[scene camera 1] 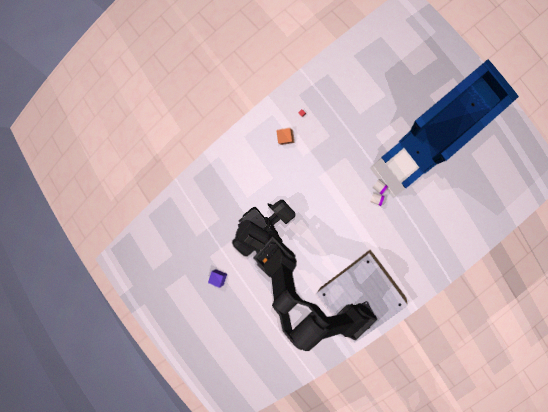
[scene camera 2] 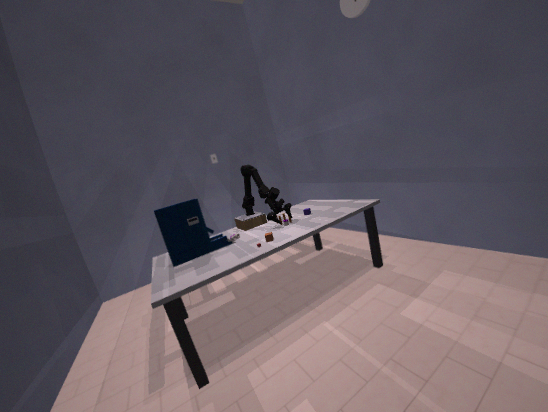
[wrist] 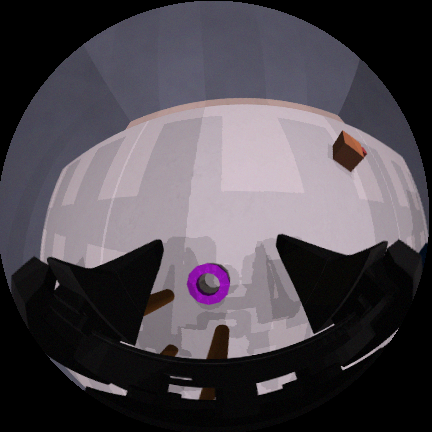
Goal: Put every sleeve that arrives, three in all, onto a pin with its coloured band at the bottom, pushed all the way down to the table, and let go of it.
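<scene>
My gripper (scene camera 1: pixel 265 225) (scene camera 2: pixel 281 215) (wrist: pixel 220 243) is open, with nothing gripped. In the wrist view a sleeve (wrist: pixel 194 284) shows end-on between the spread fingers, its purple band facing the camera; no brown pin shows in its hole. Its height and its far end cannot be made out. Several brown pins stand close by, including a left one (wrist: pixel 161 301) and a middle one (wrist: pixel 219 342); the gripper body partly hides others. Two white sleeves with purple bands, one (scene camera 1: pixel 379 187) near the chute lip and another (scene camera 1: pixel 377 199) beside it, lie on their sides.
A blue chute (scene camera 1: pixel 452 117) (scene camera 2: pixel 182 232) with a pale lip stands at one end of the table. A brown-walled box (scene camera 1: pixel 389 276) (scene camera 2: pixel 251 222) stands by the arm's base. An orange cube (scene camera 1: pixel 285 136) (scene camera 2: pixel 269 237) (wrist: pixel 348 151), a small red cube (scene camera 1: pixel 302 113) (scene camera 2: pixel 259 245) and a purple cube (scene camera 1: pixel 217 278) (scene camera 2: pixel 307 211) lie apart.
</scene>
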